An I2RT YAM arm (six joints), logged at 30 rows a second.
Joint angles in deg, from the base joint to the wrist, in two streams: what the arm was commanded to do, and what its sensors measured. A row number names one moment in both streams.
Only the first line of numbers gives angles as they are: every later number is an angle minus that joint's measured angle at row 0.
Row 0, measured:
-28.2, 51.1, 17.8, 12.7, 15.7, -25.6
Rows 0 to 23, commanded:
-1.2, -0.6, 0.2, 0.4, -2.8, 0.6
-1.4, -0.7, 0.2, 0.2, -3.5, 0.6
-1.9, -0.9, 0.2, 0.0, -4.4, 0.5
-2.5, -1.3, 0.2, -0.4, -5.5, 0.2
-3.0, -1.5, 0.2, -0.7, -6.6, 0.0
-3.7, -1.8, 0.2, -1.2, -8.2, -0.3
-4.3, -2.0, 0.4, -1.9, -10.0, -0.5
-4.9, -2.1, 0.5, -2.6, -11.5, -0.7
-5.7, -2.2, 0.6, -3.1, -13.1, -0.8
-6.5, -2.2, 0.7, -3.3, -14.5, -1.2
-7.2, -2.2, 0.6, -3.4, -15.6, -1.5
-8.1, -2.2, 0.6, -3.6, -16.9, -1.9
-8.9, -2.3, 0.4, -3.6, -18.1, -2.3
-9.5, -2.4, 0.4, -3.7, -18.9, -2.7
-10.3, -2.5, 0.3, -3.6, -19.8, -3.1
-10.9, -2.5, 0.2, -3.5, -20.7, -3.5
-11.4, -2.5, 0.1, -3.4, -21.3, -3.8
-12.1, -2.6, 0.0, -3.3, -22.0, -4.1
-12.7, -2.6, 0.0, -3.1, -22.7, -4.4
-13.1, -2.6, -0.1, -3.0, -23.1, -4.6
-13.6, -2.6, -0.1, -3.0, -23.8, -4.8
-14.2, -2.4, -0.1, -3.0, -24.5, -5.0
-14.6, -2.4, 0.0, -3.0, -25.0, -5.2
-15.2, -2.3, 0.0, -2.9, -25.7, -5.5
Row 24, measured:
-12.3, -1.3, -0.4, -6.7, -28.7, -4.2
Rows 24 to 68, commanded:
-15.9, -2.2, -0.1, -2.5, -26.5, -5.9
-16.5, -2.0, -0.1, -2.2, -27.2, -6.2
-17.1, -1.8, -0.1, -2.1, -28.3, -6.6
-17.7, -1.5, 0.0, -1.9, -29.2, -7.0
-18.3, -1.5, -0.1, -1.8, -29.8, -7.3
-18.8, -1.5, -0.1, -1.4, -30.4, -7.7
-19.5, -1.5, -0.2, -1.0, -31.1, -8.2
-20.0, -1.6, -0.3, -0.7, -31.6, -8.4
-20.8, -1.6, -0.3, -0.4, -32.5, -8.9
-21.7, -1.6, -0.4, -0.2, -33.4, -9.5
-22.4, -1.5, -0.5, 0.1, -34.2, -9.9
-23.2, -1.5, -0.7, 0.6, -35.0, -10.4
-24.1, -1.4, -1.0, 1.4, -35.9, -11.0
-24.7, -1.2, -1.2, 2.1, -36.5, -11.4
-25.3, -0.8, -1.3, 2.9, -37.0, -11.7
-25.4, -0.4, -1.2, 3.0, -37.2, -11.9
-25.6, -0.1, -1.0, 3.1, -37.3, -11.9
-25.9, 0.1, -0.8, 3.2, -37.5, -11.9
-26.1, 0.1, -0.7, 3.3, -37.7, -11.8
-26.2, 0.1, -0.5, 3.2, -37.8, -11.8
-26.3, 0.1, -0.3, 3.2, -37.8, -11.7
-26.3, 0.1, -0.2, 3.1, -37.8, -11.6
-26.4, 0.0, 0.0, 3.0, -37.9, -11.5
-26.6, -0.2, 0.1, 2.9, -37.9, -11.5
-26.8, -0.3, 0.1, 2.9, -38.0, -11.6
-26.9, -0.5, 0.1, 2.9, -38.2, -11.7
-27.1, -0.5, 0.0, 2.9, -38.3, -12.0
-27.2, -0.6, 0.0, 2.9, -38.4, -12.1
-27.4, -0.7, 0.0, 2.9, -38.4, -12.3
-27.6, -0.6, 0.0, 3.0, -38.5, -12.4
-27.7, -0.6, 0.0, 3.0, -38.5, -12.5
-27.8, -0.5, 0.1, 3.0, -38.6, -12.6
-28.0, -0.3, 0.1, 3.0, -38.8, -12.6
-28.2, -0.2, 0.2, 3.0, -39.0, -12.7
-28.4, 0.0, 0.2, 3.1, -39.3, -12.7
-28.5, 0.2, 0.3, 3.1, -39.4, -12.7
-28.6, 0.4, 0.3, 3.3, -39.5, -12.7
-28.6, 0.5, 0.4, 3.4, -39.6, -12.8
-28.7, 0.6, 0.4, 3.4, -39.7, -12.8
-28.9, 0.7, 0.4, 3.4, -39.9, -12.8
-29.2, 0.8, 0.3, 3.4, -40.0, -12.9
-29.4, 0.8, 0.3, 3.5, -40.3, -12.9
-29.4, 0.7, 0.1, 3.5, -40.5, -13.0
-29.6, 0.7, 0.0, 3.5, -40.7, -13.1
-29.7, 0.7, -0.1, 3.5, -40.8, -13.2
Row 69, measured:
-27.6, 1.2, -1.3, -1.3, -44.8, -12.6
